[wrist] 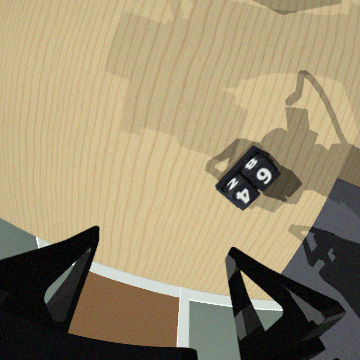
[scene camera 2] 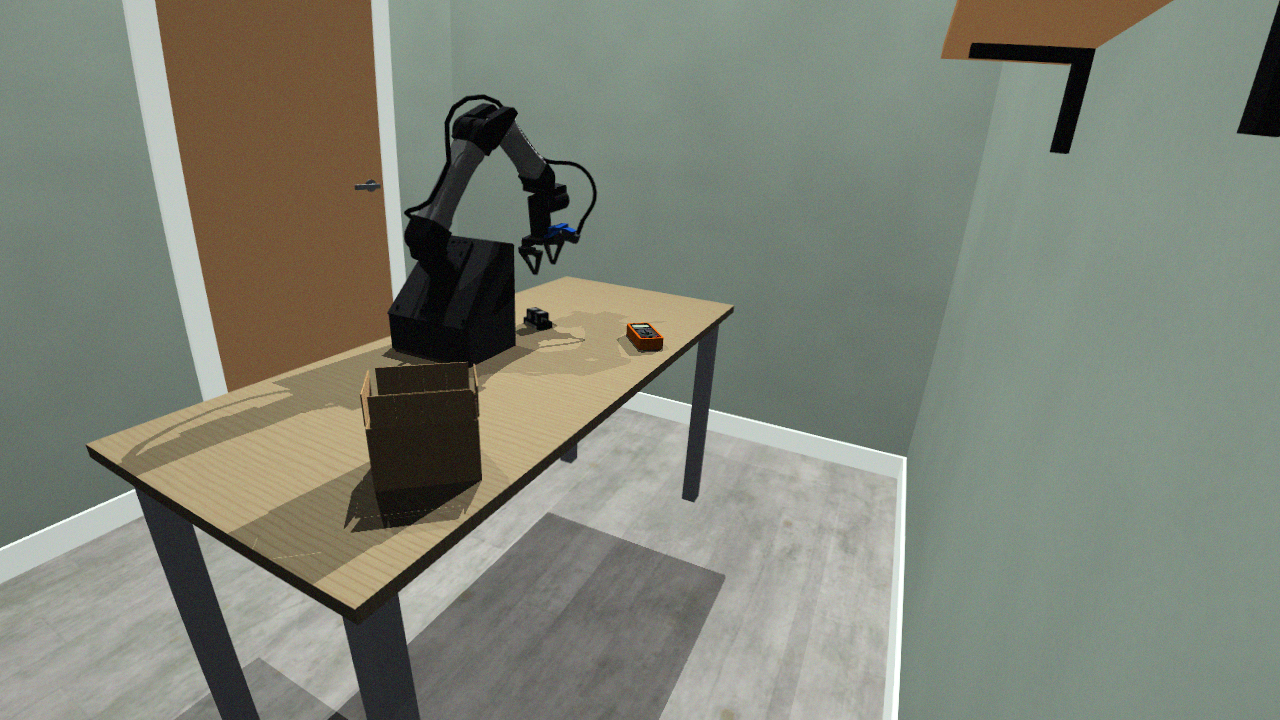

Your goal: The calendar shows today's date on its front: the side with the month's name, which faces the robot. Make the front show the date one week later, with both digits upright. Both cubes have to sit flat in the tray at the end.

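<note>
The small black calendar (scene camera 2: 537,317) (wrist: 248,178) stands on the table near the robot's base. In the wrist view both dark cubes sit side by side in its tray. One cube (wrist: 260,170) shows a white 6 on its larger visible face and an 8 on a narrower one. The other cube (wrist: 240,192) shows a 4 and, on a narrower face, what looks like a 2. The front with the month's name cannot be made out. My gripper (scene camera 2: 544,266) (wrist: 166,245) is open and empty, well above the table; in the wrist view the calendar is up and right of the fingertips.
An orange multimeter (scene camera 2: 644,335) lies on the table (scene camera 2: 554,402) towards its far right end. An open cardboard box (scene camera 2: 425,447) stands at the near end. The black robot base (scene camera 2: 456,304) stands close beside the calendar. Arm shadows fall around the calendar.
</note>
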